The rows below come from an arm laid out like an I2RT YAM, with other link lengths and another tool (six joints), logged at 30 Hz.
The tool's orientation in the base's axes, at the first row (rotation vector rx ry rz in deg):
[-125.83 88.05 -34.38]
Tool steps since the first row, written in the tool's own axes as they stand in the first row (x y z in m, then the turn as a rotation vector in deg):
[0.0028 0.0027 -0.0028 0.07 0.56 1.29]
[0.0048 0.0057 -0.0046 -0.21 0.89 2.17]
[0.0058 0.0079 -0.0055 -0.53 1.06 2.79]
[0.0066 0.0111 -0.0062 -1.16 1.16 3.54]
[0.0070 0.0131 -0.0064 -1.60 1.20 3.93]
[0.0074 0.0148 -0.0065 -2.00 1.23 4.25]
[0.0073 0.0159 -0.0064 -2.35 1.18 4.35]
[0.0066 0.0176 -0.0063 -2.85 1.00 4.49]
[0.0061 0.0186 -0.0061 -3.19 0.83 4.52]
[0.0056 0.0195 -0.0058 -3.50 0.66 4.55]
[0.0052 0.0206 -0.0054 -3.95 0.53 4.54]
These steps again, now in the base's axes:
[-0.0028 -0.0037 0.0012 0.30 -0.15 -1.37]
[-0.0055 -0.0067 0.0013 0.44 0.07 -2.31]
[-0.0074 -0.0084 0.0010 0.55 0.36 -2.96]
[-0.0100 -0.0102 -0.0001 0.70 0.98 -3.71]
[-0.0116 -0.0113 -0.0009 0.74 1.41 -4.11]
[-0.0128 -0.0122 -0.0017 0.77 1.80 -4.44]
[-0.0136 -0.0125 -0.0024 0.76 2.16 -4.54]
[-0.0151 -0.0123 -0.0035 0.83 2.70 -4.62]
[-0.0159 -0.0122 -0.0043 0.87 3.07 -4.59]
[-0.0166 -0.0120 -0.0051 0.92 3.42 -4.56]
[-0.0174 -0.0119 -0.0061 0.88 3.89 -4.54]

